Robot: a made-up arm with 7 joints. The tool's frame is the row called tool.
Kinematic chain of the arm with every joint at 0, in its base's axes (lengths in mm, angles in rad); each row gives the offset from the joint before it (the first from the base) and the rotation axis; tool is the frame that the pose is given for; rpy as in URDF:
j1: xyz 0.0 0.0 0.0 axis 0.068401 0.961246 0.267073
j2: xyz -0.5 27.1 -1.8 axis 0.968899 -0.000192 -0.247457
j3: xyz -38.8 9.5 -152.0 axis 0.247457 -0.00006 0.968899
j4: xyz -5.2 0.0 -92.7 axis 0.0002 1 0.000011
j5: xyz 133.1 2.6 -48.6 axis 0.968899 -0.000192 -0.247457
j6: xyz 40.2 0.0 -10.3 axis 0.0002 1 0.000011
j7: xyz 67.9 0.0 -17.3 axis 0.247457 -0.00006 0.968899
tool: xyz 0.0 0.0 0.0 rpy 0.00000 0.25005 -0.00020
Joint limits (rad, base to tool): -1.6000..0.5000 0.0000..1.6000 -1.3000..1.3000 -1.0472..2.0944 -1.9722..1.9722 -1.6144..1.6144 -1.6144..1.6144
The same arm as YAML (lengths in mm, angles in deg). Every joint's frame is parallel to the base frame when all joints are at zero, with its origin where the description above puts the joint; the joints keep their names.
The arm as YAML. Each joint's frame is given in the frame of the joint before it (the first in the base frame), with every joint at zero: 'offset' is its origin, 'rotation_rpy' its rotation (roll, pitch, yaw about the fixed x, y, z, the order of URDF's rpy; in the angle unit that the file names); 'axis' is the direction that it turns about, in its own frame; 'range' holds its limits. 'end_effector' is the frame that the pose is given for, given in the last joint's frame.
length_unit: mm
angle_unit: deg
chain:
  - id: j1
    offset: [0.0, 0.0, 0.0]
    rotation_rpy: [0.0, 0.0, 0.0]
    axis: [0.068403, 0.961235, 0.26711]
    range: [-91.67, 28.65]
  - id: j2
    offset: [-0.5, 27.1, -1.8]
    rotation_rpy: [0.0, 0.0, 0.0]
    axis: [0.968889, -0.0002, -0.247497]
    range: [0.0, 91.67]
  - id: j3
    offset: [-38.8, 9.5, -152.0]
    rotation_rpy: [0.0, 0.0, 0.0]
    axis: [0.247497, -0.0001, 0.968889]
    range: [-74.48, 74.48]
  - id: j4
    offset: [-5.2, 0.0, -92.7]
    rotation_rpy: [0.0, 0.0, 0.0]
    axis: [0.0002, 1.0, 0.0]
    range: [-60.0, 120.0]
  - id: j5
    offset: [133.1, 2.6, -48.6]
    rotation_rpy: [0.0, 0.0, 0.0]
    axis: [0.968889, -0.0002, -0.247497]
    range: [-113.0, 113.0]
  - id: j6
    offset: [40.2, 0.0, -10.3]
    rotation_rpy: [0.0, 0.0, 0.0]
    axis: [0.0002, 1.0, 0.0]
    range: [-92.5, 92.5]
  - id: j7
    offset: [67.9, 0.0, -17.3]
    rotation_rpy: [0.0, 0.0, 0.0]
    axis: [0.247497, -0.0001, 0.968889]
    range: [-92.5, 92.5]
end_effector:
  offset: [0.0, 0.0, 0.0]
  rotation_rpy: [0.0, 14.33, -0.01]

